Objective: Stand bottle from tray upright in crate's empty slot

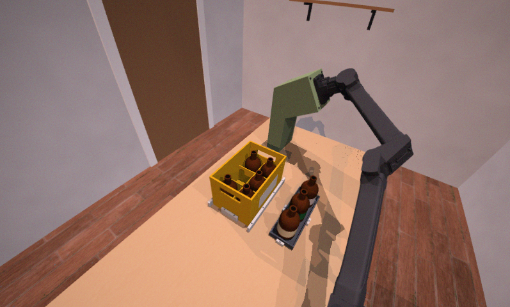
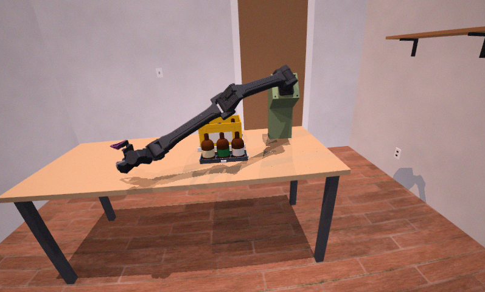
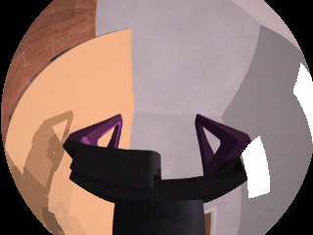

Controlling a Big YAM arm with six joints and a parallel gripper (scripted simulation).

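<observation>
Right now my hand is 52 cm past the glass bottle, 19 cm to the left of it and 7 cm above it. The rest, counted from my hand: dark tray 52 cm behind, 19 cm to the right, 14 cm below; then yellow crate 50 cm behind, 41 cm to the right, 7 cm below.
</observation>
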